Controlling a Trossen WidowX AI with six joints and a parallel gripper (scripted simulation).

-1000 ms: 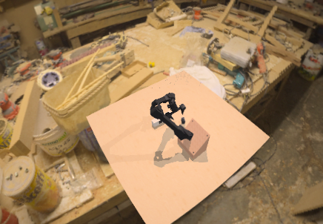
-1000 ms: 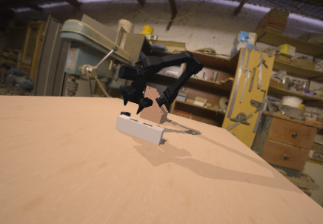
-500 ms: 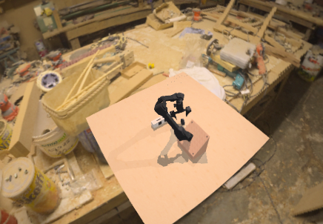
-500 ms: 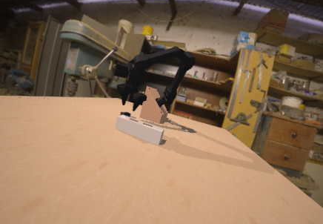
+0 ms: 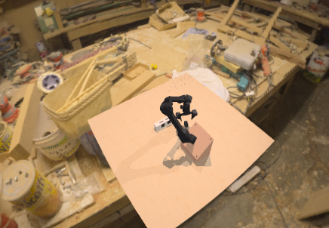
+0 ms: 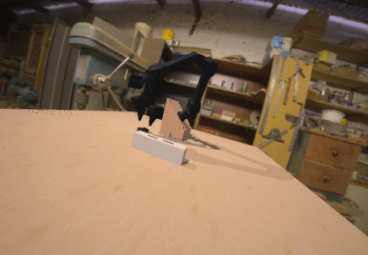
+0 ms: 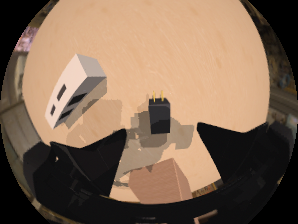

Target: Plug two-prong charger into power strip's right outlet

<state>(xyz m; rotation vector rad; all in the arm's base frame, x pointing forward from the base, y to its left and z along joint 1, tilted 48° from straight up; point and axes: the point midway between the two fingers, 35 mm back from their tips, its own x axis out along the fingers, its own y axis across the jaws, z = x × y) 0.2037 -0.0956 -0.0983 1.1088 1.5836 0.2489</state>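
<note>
Right now the two-prong charger is 5 cm below my gripper tip, 1 cm to the right of it and 1 cm ahead of it.
</note>
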